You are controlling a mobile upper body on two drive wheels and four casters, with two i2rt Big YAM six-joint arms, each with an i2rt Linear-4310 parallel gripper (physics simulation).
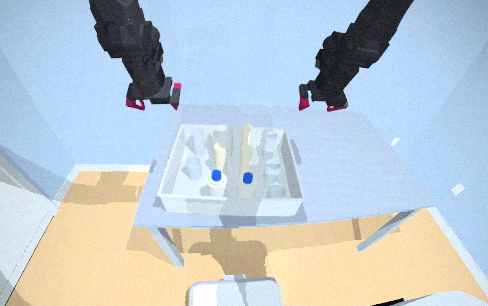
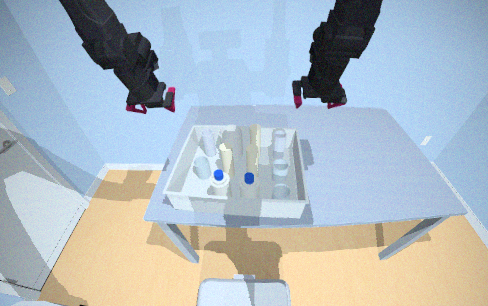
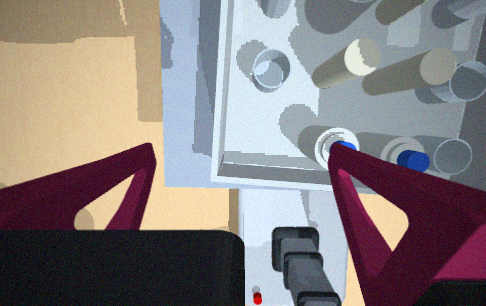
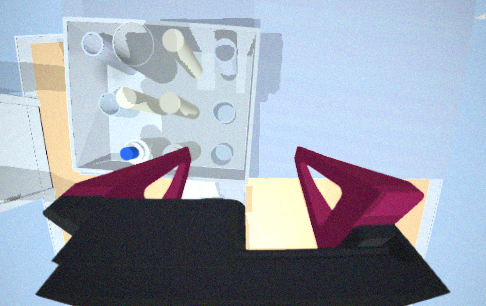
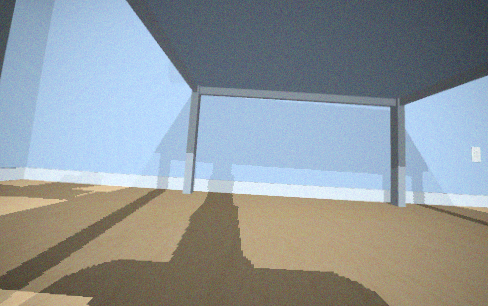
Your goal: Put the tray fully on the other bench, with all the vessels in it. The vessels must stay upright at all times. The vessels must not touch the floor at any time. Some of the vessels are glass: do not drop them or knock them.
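Frame: origin at the left arm's base, x ahead, y left, z up, level; centimetres.
Where they show: left gripper, fingertip midpoint: (image 1: 160, 108) (image 2: 160, 111) (image 3: 242, 152); right gripper, fingertip midpoint: (image 1: 313, 109) (image 2: 312, 107) (image 4: 242, 152).
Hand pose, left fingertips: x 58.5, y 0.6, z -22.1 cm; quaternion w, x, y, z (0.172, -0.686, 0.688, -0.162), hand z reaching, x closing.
Things, the pixels of their top centre, and the offset from my left fingertips. Level surfaces: height alone.
- white tray, top centre: (image 3: 380, 68) (image 4: 158, 103) (image 1: 233, 156) (image 2: 239, 156) dz -29.7, dx +10.0, dy -22.5 cm
- grey-blue bench, surface height: dz -42.7 cm
- glass, top centre: (image 3: 272, 68) (image 4: 109, 104) (image 1: 192, 161) (image 2: 201, 161) dz -33.4, dx +10.8, dy -5.0 cm
The white tray (image 1: 185, 204) (image 2: 182, 201) (image 3: 280, 172) (image 4: 254, 100) sits on a grey-blue bench (image 1: 350, 165) (image 2: 375, 165) (image 4: 350, 90), towards its left end. Its vessels look upright: a blue-capped bottle (image 1: 216, 175) (image 4: 129, 153), another blue-capped bottle (image 1: 247, 178) (image 3: 413, 160), cream cylinders and several clear vessels, such as a glass (image 1: 194, 168) (image 3: 270, 70). My left gripper (image 1: 155, 106) (image 2: 154, 108) (image 3: 242, 152) is open and empty above the tray's near left corner. My right gripper (image 1: 320, 108) (image 2: 317, 105) (image 4: 242, 152) is open and empty above its near right corner. No second bench is identifiable.
My white base (image 1: 235, 295) (image 2: 243, 295) is at the bench's near edge. Bench legs (image 5: 191, 145) (image 5: 397, 155) stand ahead, with a blue wall (image 5: 300, 135) behind them. A pale panel (image 1: 17, 230) (image 2: 40, 230) stands at the left. Bench top extends right of the tray.
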